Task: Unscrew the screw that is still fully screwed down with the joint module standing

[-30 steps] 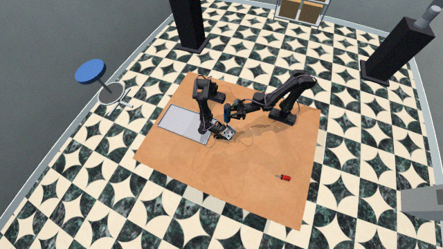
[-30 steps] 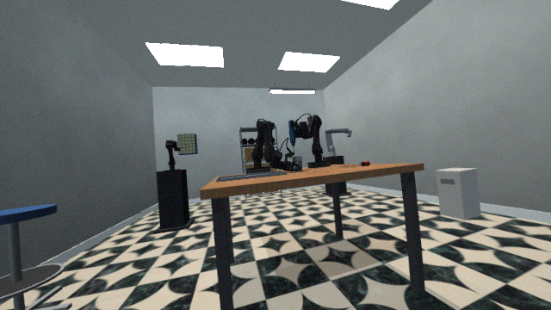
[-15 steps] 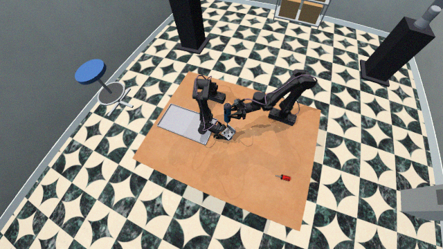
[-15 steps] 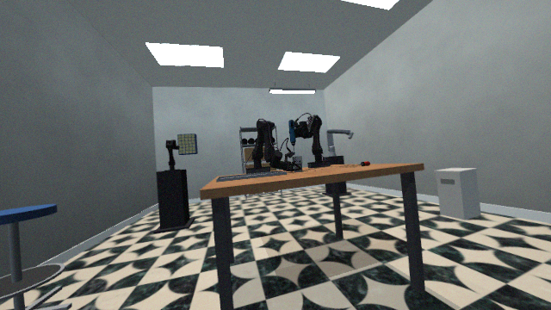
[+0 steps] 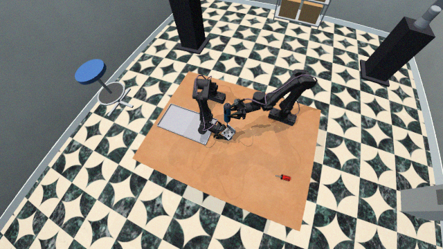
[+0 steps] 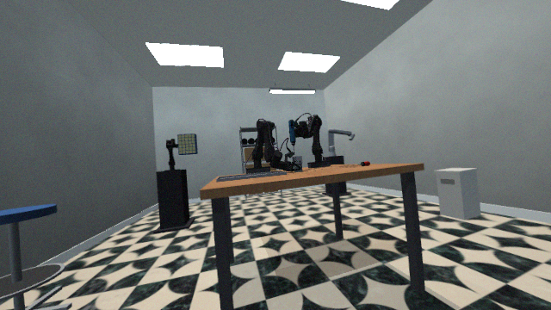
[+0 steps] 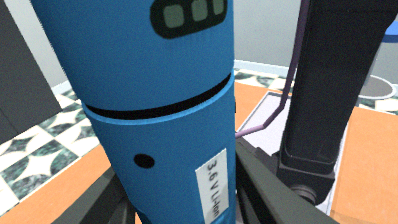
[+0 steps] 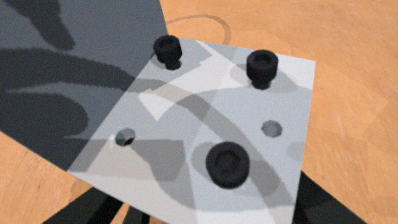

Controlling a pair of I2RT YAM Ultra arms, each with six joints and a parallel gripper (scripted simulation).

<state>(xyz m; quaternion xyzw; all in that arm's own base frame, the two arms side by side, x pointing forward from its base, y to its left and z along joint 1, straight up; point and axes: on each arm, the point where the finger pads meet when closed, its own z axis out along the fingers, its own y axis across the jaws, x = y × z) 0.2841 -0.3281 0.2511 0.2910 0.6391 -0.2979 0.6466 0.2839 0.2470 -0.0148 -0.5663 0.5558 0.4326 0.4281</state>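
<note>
My right gripper is now right at the round joint module. From my right hand the other things lie so: grey mat: 330 mm to the right, 20 mm below, 10 mm ahead; grey bracket: 50 mm above; screw: 50 mm above, 20 mm to the right, 10 mm ahead.
</note>
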